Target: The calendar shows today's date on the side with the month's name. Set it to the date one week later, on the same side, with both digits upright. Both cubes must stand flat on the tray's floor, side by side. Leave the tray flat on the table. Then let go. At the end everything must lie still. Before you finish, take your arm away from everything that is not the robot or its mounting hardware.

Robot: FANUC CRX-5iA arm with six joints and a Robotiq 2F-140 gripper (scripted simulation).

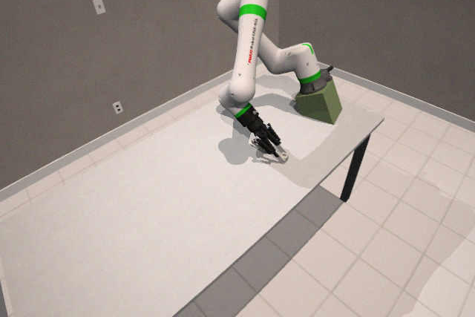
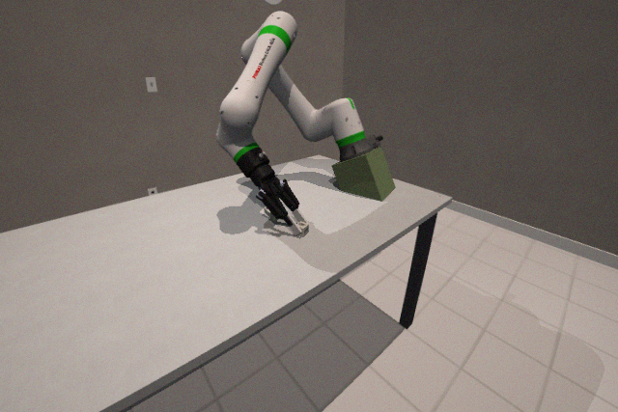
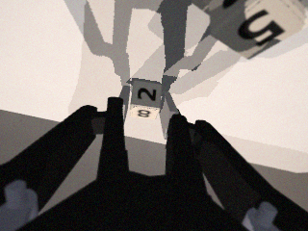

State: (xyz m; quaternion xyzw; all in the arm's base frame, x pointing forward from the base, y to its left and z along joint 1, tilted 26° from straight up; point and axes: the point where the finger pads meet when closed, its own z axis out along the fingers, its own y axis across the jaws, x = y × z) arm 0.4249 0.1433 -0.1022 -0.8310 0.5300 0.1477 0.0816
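My hand is 2 cm to the right of the white calendar cube, 2 cm above it and 1 cm past it.
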